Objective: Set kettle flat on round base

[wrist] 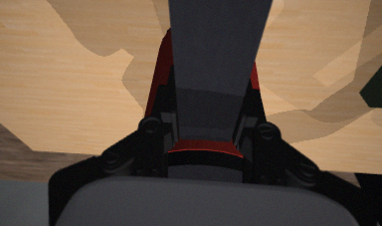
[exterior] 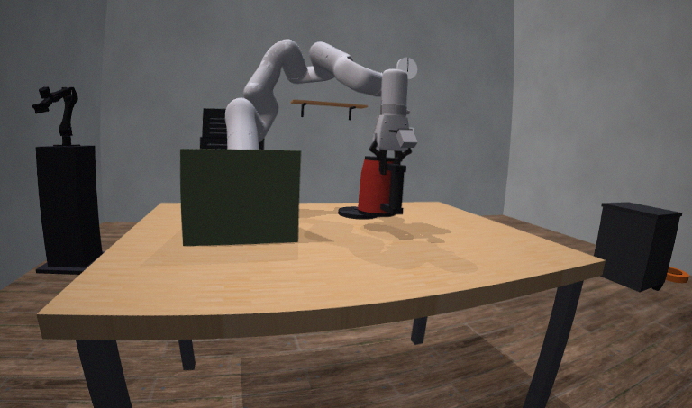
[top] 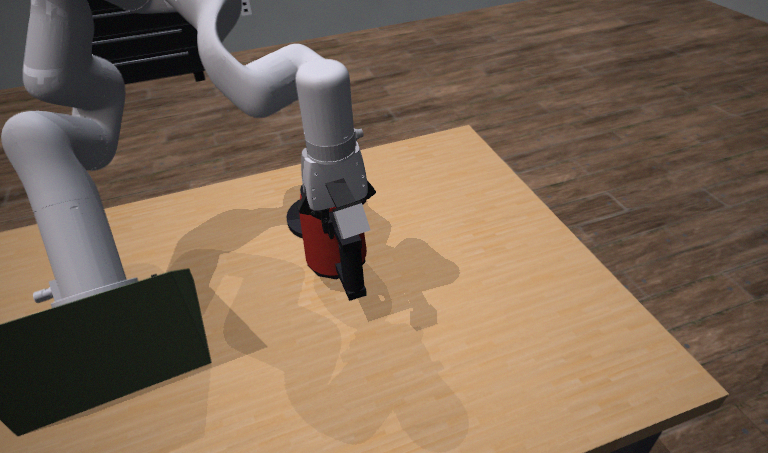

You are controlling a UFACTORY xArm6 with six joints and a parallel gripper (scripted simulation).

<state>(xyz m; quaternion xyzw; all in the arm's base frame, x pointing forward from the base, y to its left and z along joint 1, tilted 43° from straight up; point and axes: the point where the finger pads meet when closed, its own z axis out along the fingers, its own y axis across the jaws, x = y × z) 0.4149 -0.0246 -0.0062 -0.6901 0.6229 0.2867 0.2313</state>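
Right now the red kettle is 3 cm to the left of my hand and 5 cm below it. From my hand the other things lie so: round black base (1 cm behind, 25 cm to the left, 18 cm below).
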